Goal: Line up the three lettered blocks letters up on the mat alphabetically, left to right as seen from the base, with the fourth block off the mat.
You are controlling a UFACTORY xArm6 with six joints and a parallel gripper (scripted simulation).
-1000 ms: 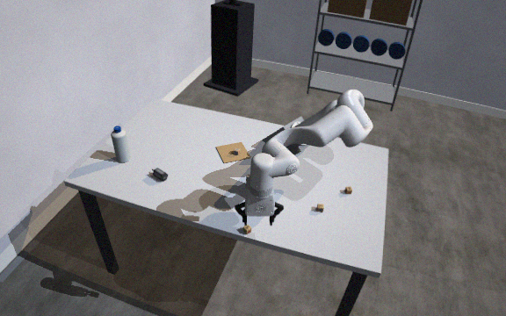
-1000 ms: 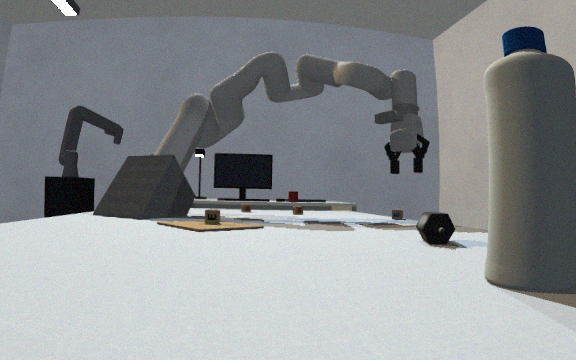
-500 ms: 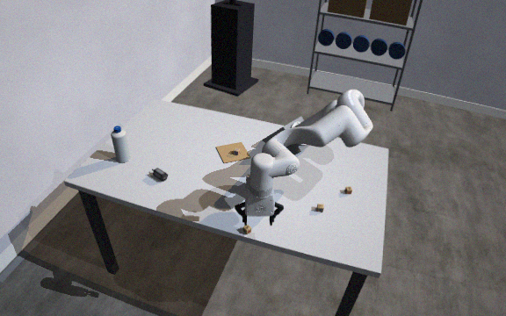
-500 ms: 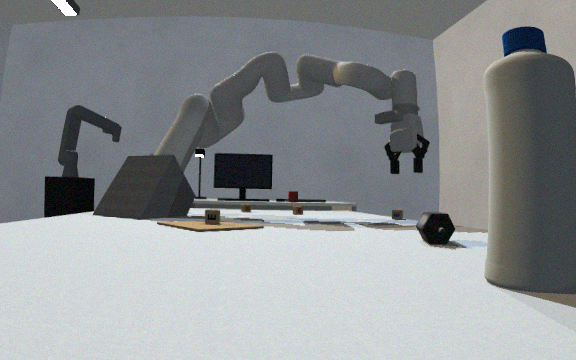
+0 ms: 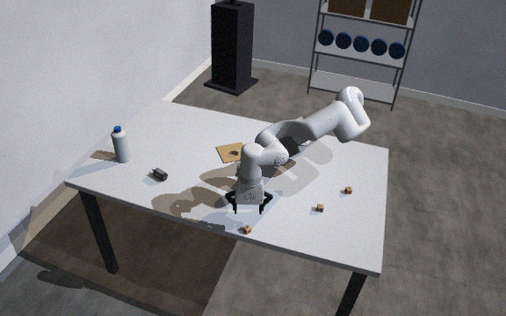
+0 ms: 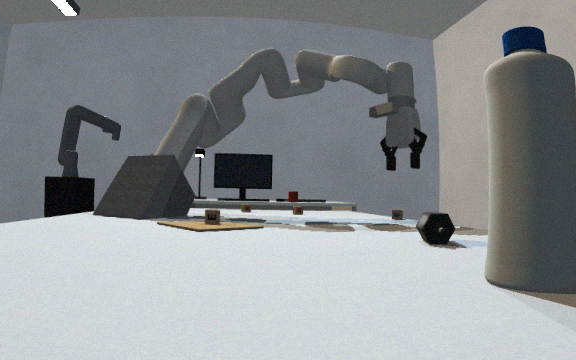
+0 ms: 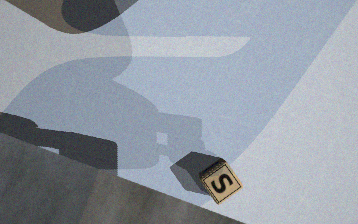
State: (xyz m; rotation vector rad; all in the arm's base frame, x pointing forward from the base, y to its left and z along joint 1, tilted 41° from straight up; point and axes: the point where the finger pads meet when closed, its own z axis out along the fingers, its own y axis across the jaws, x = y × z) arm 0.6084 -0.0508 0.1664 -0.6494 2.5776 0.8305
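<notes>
Right now my hand is 420 mm past the tan mat, 330 mm to the left of it and 140 mm above it. Round my hand: white bottle (760 mm to the right, 80 mm behind, 50 mm below); then black hexagonal object (520 mm to the right, 120 mm below, 80 mm behind).
</notes>
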